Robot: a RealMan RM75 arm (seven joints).
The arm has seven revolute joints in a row. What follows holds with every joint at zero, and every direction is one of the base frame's.
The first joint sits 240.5 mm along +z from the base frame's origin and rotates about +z.
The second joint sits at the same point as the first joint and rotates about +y.
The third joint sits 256 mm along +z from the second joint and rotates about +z.
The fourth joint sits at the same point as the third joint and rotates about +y.
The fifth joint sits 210 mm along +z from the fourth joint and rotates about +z.
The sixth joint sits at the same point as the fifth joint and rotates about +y.
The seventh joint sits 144 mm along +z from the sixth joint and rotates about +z.
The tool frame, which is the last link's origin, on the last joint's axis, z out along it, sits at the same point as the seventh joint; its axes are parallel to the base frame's.
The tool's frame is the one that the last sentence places.
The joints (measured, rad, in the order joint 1, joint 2, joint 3, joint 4, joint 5, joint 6, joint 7), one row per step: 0.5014, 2.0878, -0.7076, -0.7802, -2.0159, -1.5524, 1.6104; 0.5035, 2.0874, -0.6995, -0.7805, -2.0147, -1.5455, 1.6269; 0.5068, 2.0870, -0.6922, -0.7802, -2.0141, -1.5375, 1.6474; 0.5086, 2.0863, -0.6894, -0.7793, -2.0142, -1.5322, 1.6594; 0.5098, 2.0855, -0.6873, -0.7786, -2.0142, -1.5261, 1.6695; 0.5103, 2.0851, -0.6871, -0.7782, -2.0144, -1.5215, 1.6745; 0.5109, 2.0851, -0.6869, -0.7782, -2.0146, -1.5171, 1.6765
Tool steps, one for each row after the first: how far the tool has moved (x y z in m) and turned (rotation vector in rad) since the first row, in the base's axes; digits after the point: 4 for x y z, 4 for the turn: 0.0004, 0.0019, 0.0016, 0.0067, 0.0071, -0.0192; 0.0005, 0.0040, 0.0030, 0.0115, 0.0151, -0.0411; 0.0007, 0.0052, 0.0036, 0.0131, 0.0185, -0.0540; 0.0012, 0.0063, 0.0042, 0.0158, 0.0206, -0.0659; 0.0015, 0.0070, 0.0045, 0.0176, 0.0204, -0.0723; 0.0017, 0.0076, 0.0046, 0.0203, 0.0193, -0.0757
